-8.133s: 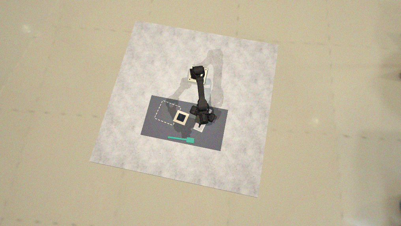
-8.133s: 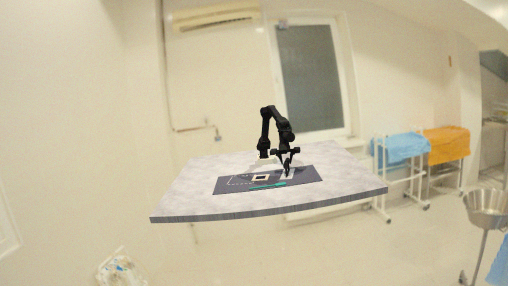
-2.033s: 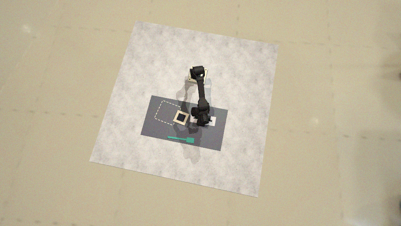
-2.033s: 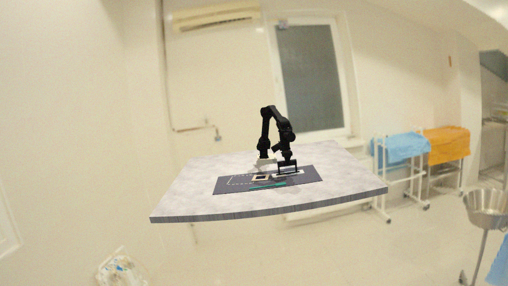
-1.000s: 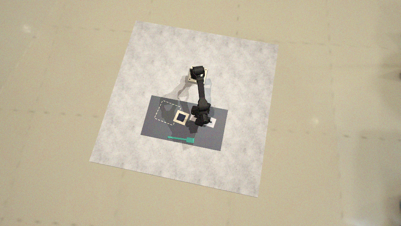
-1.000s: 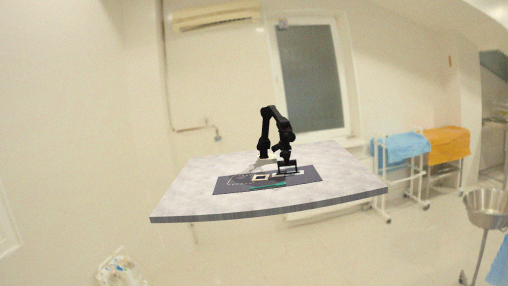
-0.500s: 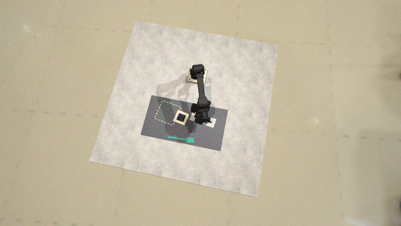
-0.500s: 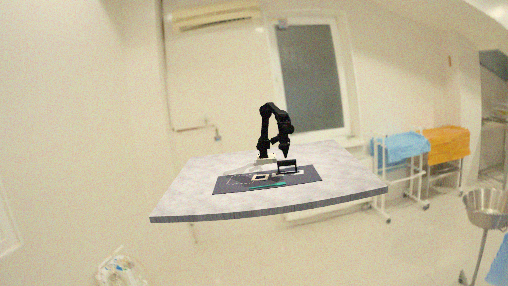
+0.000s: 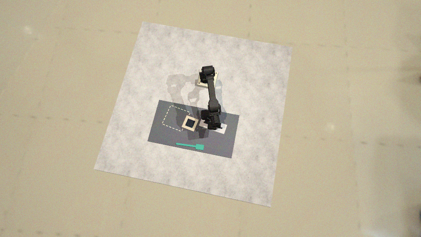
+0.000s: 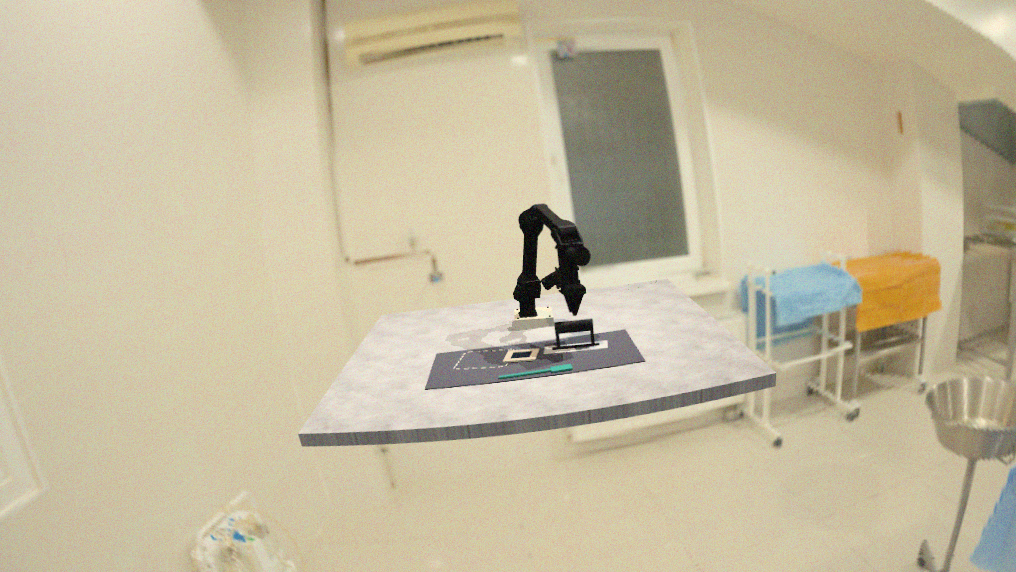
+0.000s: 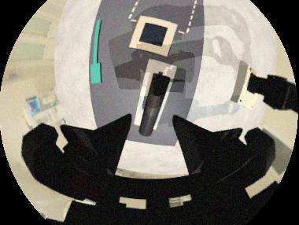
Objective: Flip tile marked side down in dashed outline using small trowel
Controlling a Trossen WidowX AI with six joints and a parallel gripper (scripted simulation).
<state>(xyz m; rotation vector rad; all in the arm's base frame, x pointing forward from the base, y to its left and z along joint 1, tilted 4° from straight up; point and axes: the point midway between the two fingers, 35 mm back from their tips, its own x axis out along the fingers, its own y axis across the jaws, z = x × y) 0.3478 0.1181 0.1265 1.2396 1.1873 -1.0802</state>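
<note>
Now: the dark grey mat 50 mm ahead of my gripper tip, 140 mm to the right of it and 130 mm below it. Round my gripper tip: trowel 190 mm ahead, 120 mm to the right, 110 mm below; cream tile 20 mm ahead, 170 mm to the right, 110 mm below.
</note>
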